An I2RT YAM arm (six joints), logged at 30 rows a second.
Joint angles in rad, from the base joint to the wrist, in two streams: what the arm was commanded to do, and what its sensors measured. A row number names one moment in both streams.
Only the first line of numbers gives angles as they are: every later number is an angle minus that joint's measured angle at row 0.
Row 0, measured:
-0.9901, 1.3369, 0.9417, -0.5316, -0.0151, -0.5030
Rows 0 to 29, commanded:
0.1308, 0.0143, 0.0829, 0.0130, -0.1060, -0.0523
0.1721, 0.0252, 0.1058, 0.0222, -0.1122, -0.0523
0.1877, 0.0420, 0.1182, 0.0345, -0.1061, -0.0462
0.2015, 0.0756, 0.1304, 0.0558, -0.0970, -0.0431
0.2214, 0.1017, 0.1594, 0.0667, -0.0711, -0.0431
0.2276, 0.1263, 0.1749, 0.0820, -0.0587, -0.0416
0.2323, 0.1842, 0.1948, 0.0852, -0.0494, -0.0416
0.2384, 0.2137, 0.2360, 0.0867, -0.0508, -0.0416
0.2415, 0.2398, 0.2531, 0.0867, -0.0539, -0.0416
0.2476, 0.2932, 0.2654, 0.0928, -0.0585, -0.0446
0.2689, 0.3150, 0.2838, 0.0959, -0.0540, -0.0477
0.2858, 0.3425, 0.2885, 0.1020, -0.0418, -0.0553
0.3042, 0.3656, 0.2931, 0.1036, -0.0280, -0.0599
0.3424, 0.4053, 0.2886, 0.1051, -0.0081, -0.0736
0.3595, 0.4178, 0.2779, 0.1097, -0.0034, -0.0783
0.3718, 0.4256, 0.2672, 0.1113, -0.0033, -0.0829
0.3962, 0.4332, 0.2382, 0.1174, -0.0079, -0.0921
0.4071, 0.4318, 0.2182, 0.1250, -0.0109, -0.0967
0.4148, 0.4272, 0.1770, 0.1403, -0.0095, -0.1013
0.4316, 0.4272, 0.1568, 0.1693, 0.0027, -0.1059
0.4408, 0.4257, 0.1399, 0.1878, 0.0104, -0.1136
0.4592, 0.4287, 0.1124, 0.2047, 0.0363, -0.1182
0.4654, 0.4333, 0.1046, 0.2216, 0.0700, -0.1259
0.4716, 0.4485, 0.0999, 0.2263, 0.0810, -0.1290
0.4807, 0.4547, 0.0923, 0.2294, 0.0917, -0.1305
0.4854, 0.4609, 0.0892, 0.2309, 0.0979, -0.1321
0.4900, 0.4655, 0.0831, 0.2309, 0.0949, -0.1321
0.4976, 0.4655, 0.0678, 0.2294, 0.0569, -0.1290
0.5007, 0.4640, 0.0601, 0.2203, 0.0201, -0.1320
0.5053, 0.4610, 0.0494, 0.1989, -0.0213, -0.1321
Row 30, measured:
0.4906, 0.4326, 0.1064, 0.2175, 0.0470, -0.1014
